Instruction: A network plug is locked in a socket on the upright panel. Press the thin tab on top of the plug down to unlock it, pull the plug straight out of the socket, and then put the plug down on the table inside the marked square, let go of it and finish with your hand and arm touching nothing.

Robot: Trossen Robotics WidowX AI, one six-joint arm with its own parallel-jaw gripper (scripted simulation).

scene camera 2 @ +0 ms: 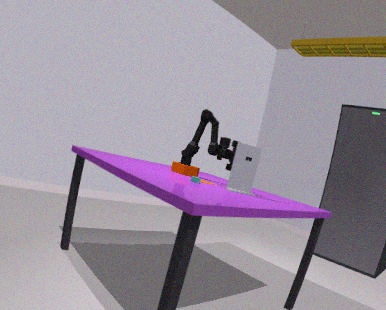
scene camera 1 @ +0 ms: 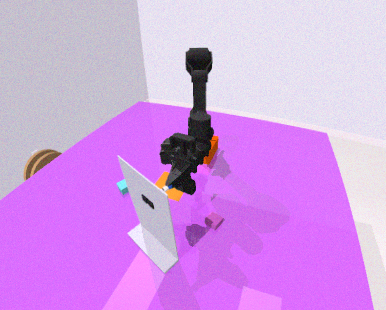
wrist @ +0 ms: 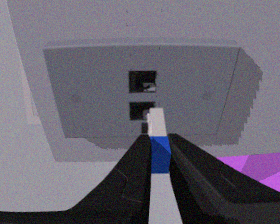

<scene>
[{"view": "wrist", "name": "my gripper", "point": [157, 143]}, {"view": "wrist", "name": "network plug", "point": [161, 153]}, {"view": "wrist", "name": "grey upright panel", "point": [93, 78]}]
</scene>
